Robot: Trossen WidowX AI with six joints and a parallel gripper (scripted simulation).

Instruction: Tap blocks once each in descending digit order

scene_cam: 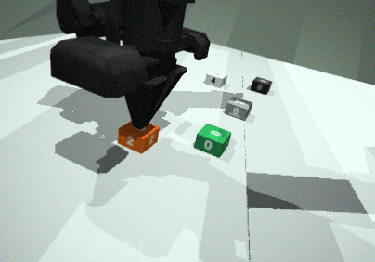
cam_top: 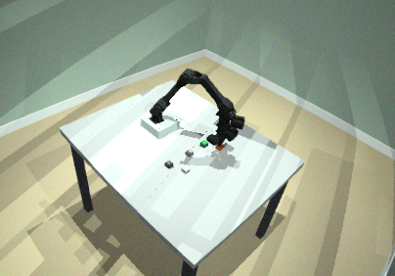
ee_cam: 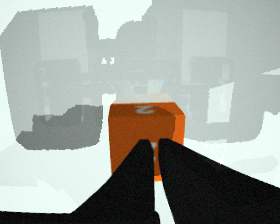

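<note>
Now: the orange block marked 2 1 cm below my gripper tip. Also, from my gripper tip: grey block: 6 cm behind, 17 cm to the right, 1 cm below; white block: 2 cm ahead, 26 cm to the right, 1 cm below; green block marked 0: 7 cm behind, 5 cm to the right, 1 cm below.
</note>
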